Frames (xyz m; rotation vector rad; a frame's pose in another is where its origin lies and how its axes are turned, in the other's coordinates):
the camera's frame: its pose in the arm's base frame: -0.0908 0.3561 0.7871 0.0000 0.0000 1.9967
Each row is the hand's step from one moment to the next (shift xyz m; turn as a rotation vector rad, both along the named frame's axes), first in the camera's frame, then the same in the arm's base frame.
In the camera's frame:
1: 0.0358 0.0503 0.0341 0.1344 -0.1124 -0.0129
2: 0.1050 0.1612 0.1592 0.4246 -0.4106 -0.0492
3: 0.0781 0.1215 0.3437 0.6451 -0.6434 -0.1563
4: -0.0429 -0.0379 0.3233 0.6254 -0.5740 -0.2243
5: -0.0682 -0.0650 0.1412 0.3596 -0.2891 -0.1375
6: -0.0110 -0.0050 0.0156 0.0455 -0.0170 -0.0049
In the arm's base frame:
1: -0.0606 0.0118 0.0341 0.0468 0.1688 -0.0129
2: -0.1902 0.0290 0.1592 0.1985 0.5563 -0.0492
3: -0.1429 0.0209 0.3437 0.3194 0.8533 -0.1563
4: 0.0522 -0.0234 0.3233 0.2643 0.8067 -0.2243
5: 0.0874 -0.0353 0.1412 0.1147 0.4469 -0.1375
6: 0.0091 -0.0080 0.0156 -0.0033 0.0485 -0.0049

